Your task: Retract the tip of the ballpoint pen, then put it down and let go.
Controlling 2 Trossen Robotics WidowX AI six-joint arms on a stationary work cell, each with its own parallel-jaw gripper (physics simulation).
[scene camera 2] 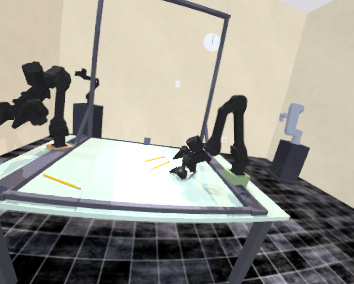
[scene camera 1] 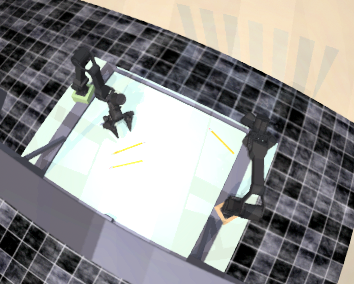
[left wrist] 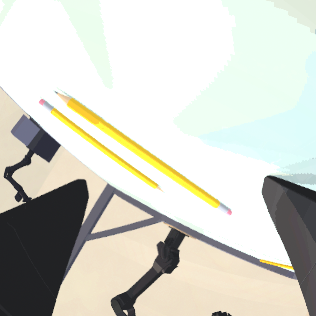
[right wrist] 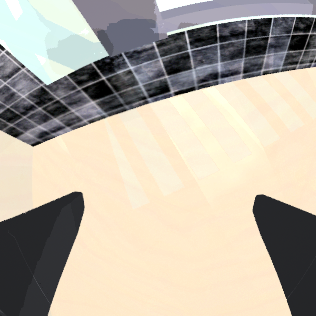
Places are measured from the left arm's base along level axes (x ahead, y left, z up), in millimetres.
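Pixels of known places: left gripper, fingertip midpoint: (scene camera 2: 171,165) (scene camera 1: 124,135) (left wrist: 178,187); right gripper, fingertip midpoint: (scene camera 2: 2,128) (right wrist: 171,203); left arm's base, link origin: (scene camera 2: 236,172) (scene camera 1: 82,90); right arm's base, link origin: (scene camera 2: 59,145) (scene camera 1: 228,211) (left wrist: 178,230).
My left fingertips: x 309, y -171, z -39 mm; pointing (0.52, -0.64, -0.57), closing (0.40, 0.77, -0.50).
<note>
Ahead of a thing's pixels: the offset from my left fingertips to its top centre.
My left gripper (scene camera 1: 124,133) (scene camera 2: 174,165) (left wrist: 178,187) is open and empty, low over the table. The ballpoint pen does not show in any view, so its tip and where it lies cannot be told; the left arm and gripper hide part of the tabletop. My right gripper (right wrist: 171,203) is open and empty, raised and facing outward past the table's edge towards the floor and wall.
Two yellow pencils, one @(36 mm ahead, 55 mm right, 17 mm down) (scene camera 1: 129,148) (scene camera 2: 160,165) (left wrist: 150,157) nearer the left gripper and another @(58 mm ahead, 136 mm right, 17 mm down) (scene camera 1: 126,164) (scene camera 2: 154,159) (left wrist: 105,147) beside it, lie on the table. A third pencil @(491 mm ahead, 115 mm left, 19 mm down) (scene camera 1: 221,141) (scene camera 2: 61,181) (left wrist: 276,264) lies farther off. A dark frame borders the table.
</note>
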